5 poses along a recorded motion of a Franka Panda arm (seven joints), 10 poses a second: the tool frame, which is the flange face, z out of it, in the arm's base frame.
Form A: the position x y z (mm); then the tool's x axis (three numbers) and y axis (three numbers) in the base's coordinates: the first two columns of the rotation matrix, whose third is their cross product.
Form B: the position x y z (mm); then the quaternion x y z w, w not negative. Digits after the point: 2 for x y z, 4 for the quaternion.
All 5 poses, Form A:
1: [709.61 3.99 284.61 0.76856 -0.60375 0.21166 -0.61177 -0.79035 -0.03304]
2: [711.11 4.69 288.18 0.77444 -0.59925 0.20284 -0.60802 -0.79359 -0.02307]
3: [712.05 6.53 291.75 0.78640 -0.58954 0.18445 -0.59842 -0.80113 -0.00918]
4: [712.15 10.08 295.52 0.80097 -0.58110 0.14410 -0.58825 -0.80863 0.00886]
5: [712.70 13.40 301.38 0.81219 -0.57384 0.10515 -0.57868 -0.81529 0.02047]
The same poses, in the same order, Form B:
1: [709.61 3.99 284.61 0.9402 -0.3232 0.1061 0.0189]
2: [711.11 4.69 288.18 0.9417 -0.3205 0.1003 0.0219]
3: [712.05 6.53 291.75 0.9448 -0.3144 0.0893 0.0249]
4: [712.15 10.08 295.52 0.9486 -0.3082 0.0673 0.0265]
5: [712.70 13.40 301.38 0.9515 -0.3028 0.0471 0.0257]
